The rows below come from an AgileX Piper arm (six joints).
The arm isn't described. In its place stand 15 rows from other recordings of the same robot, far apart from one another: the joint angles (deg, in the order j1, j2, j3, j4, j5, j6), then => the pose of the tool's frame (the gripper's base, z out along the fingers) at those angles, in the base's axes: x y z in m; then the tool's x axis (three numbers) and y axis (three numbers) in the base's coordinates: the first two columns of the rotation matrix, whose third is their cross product.
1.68, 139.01, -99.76, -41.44, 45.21, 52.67 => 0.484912, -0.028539, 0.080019, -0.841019, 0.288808, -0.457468, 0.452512, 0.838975, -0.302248
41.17, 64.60, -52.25, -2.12, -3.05, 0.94 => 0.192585, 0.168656, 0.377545, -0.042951, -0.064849, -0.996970, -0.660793, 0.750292, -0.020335
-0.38, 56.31, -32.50, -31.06, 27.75, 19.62 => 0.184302, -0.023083, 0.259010, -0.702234, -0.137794, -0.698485, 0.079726, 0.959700, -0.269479
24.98, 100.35, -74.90, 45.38, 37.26, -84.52 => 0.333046, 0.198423, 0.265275, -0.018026, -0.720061, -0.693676, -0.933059, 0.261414, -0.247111
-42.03, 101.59, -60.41, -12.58, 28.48, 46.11 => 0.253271, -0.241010, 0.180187, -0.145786, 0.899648, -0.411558, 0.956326, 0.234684, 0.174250
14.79, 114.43, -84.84, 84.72, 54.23, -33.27 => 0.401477, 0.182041, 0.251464, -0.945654, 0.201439, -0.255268, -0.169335, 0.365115, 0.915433
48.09, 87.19, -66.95, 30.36, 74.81, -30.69 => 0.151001, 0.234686, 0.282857, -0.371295, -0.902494, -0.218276, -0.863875, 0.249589, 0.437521
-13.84, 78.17, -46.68, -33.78, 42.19, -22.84 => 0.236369, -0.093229, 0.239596, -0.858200, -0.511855, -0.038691, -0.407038, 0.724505, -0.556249
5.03, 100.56, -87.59, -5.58, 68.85, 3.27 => 0.361221, 0.023509, 0.292324, -0.970781, -0.063616, -0.231381, -0.045397, 0.995496, -0.083233
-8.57, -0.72, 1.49, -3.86, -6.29, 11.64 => 0.054541, -0.007541, 0.215055, 0.197828, 0.107487, -0.974326, 0.116058, 0.984410, 0.132164
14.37, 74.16, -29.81, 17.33, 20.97, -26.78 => 0.204792, 0.062482, 0.185295, -0.765457, -0.383780, -0.516516, -0.446748, 0.894656, -0.002681
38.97, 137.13, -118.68, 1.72, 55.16, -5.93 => 0.399316, 0.325897, 0.165167, -0.666362, -0.649918, -0.365471, -0.695768, 0.718215, -0.008613
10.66, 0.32, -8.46, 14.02, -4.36, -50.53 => 0.043400, 0.006464, 0.268748, 0.335506, -0.542713, -0.769999, 0.039986, 0.824843, -0.563946
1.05, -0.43, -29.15, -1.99, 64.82, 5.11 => -0.010060, -0.003045, 0.274105, -0.501343, 0.065123, -0.862794, 0.046227, 0.997755, 0.048448
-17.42, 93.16, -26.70, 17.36, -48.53, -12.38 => 0.260293, -0.102994, 0.171207, -0.240996, 0.063426, -0.968451, 0.495699, 0.865934, -0.066642
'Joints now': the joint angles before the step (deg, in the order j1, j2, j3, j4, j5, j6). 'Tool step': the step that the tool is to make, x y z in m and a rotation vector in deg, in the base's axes. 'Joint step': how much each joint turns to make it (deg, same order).
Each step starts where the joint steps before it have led.
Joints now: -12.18 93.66 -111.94 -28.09 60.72 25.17
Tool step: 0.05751 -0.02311 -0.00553 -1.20 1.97 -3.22
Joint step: -0.90 17.11 -23.60 -1.18 7.81 -3.01
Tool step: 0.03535 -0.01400 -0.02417 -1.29 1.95 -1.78
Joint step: -0.33 11.02 -12.99 -1.68 3.28 -1.56
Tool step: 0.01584 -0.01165 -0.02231 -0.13 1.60 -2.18
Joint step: -0.69 4.55 -2.88 -1.50 0.41 0.99
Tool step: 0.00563 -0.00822 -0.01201 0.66 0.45 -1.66
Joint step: -0.74 1.70 -0.32 -0.41 -0.08 1.38
